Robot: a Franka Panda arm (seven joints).
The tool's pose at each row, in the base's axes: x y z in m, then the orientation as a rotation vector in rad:
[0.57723 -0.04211 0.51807 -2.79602 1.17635 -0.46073]
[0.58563 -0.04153 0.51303 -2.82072 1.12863 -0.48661]
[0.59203 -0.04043 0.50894 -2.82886 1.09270 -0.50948]
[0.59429 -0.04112 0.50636 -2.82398 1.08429 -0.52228]
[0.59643 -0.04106 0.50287 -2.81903 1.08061 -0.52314]
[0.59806 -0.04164 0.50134 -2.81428 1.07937 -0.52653]
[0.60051 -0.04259 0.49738 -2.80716 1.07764 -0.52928]
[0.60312 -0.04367 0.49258 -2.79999 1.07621 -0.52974]
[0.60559 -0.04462 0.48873 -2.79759 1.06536 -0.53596]
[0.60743 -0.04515 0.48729 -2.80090 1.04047 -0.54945]
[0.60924 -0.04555 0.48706 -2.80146 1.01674 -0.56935]
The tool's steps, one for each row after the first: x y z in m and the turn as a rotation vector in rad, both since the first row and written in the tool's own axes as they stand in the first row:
[0.00391 -0.00526 0.00730 0.00280 0.01501 -0.03627]
[0.00636 -0.00969 0.01307 0.01341 0.02624 -0.05988]
[0.00771 -0.01028 0.01625 0.02231 0.03215 -0.06327]
[0.00823 -0.01116 0.02021 0.02812 0.03098 -0.06352]
[0.00934 -0.01160 0.02219 0.03299 0.03189 -0.06261]
[0.01066 -0.01189 0.02674 0.04002 0.03176 -0.06108]
[0.01198 -0.01205 0.03215 0.04675 0.03016 -0.05925]
[0.01334 -0.01238 0.03661 0.05388 0.03207 -0.06466]
[0.01458 -0.01301 0.03856 0.06251 0.03809 -0.08034]
[0.01601 -0.01393 0.03934 0.07334 0.04802 -0.09475]

